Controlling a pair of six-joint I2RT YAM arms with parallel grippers.
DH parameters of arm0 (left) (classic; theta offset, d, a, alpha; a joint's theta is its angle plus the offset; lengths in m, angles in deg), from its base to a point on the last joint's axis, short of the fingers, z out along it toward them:
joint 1: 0 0.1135 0.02 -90
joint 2: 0 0 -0.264 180
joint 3: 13.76 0 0.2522 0
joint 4: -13.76 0 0.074 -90
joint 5: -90 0 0 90
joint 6: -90 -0.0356 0 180
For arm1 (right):
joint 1: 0 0.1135 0.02 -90
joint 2: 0 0 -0.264 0
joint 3: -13.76 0 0.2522 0
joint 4: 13.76 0 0.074 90
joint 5: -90 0 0 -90
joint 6: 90 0.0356 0 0
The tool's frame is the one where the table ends.
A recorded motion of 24 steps. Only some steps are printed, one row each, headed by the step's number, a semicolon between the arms.
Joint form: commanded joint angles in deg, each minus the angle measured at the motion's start. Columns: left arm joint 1, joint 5, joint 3, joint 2, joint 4, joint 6; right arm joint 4, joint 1, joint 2, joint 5, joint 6, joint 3.
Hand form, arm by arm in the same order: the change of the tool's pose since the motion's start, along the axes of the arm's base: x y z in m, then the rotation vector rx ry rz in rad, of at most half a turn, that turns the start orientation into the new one. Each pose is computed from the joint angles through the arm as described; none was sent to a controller.
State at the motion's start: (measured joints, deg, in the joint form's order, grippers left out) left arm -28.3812 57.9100 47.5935 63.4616 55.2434 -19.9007; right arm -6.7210 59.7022 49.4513 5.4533 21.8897 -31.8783
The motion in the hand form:
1: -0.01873 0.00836 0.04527 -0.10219 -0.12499 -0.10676; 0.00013 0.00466 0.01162 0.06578 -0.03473 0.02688
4: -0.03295 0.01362 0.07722 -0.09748 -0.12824 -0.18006; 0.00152 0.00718 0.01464 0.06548 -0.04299 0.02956
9: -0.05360 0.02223 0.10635 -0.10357 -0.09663 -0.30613; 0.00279 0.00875 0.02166 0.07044 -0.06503 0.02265
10: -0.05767 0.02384 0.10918 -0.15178 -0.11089 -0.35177; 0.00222 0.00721 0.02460 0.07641 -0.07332 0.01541
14: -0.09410 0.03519 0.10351 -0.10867 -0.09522 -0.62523; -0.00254 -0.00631 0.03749 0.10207 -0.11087 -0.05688
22: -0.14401 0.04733 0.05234 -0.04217 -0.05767 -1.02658; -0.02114 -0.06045 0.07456 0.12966 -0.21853 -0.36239
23: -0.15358 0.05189 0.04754 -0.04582 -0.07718 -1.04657; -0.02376 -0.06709 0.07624 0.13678 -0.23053 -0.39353
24: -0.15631 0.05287 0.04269 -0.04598 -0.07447 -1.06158; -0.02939 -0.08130 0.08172 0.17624 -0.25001 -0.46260
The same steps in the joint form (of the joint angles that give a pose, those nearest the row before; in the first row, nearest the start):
1: -0.09 -3.50 7.59 -4.22 -10.48 9.35; -4.00 0.42 0.82 1.14 0.00 -1.08
4: -0.36 -6.92 14.60 -6.50 -22.24 12.60; -4.09 0.41 1.61 1.23 -0.44 -1.96
9: -0.36 -12.64 22.80 -9.31 -39.74 19.45; -3.92 0.42 2.05 0.70 -1.32 -3.36
10: -0.36 -13.86 23.85 -9.93 -42.82 23.99; -3.65 0.42 1.53 0.26 -1.50 -3.63
14: -0.36 -29.06 21.94 -18.36 -53.48 29.56; -1.28 0.42 -2.59 -3.95 -2.11 -4.24
22: -0.36 -51.73 9.47 -34.71 -60.86 35.10; 10.66 0.41 -15.95 -21.61 -5.54 -8.11
23: -0.36 -52.72 8.14 -37.42 -61.22 35.72; 11.37 0.42 -17.62 -23.37 -5.98 -8.03
24: -0.28 -53.59 7.08 -38.66 -61.57 36.07; 11.90 0.42 -21.03 -27.13 -6.24 -8.02

